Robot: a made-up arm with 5 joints.
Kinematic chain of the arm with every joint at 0, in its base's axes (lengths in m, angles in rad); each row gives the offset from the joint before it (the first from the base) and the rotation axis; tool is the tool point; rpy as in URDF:
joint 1: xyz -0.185 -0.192 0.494 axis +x
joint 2: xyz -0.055 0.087 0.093 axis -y
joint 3: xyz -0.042 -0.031 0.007 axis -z
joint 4: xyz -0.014 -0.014 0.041 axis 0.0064 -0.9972 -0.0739
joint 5: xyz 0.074 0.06 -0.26 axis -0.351 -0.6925 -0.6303
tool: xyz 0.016 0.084 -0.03 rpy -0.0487 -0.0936 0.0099
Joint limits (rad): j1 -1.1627..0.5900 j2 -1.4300..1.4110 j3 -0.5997..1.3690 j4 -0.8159..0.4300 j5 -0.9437..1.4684
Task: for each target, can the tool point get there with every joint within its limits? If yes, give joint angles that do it. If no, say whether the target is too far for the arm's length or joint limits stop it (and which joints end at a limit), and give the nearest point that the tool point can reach.
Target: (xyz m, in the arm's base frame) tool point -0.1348 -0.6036 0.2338
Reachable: no: joint limits stop it (at a limit: joint 1, joint 4) | nearest point -0.1799 -0.3814 0.3400 | short by 0.250 m
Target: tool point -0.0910 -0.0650 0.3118
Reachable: yes | joints -0.4103 0.7765 -0.2233 -0.1579 0.0464
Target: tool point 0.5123 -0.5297 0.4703
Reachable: no: too far | nearest point 0.0064 -0.3096 0.5568 | short by 0.558 m
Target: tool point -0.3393 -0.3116 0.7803
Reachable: no: joint limits stop it (at a limit: joint 2, joint 3, joint 4, joint 5) | nearest point -0.4189 -0.3210 0.8029 | short by 0.083 m
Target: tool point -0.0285 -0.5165 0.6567
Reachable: no: joint limits stop it (at a limit: joint 1, joint 2, joint 4) | nearest point -0.0668 -0.4033 0.6238 | short by 0.124 m
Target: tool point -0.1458 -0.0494 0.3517
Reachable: yes | joints -0.0499 0.2416 -0.1933 -0.1742 1.2319
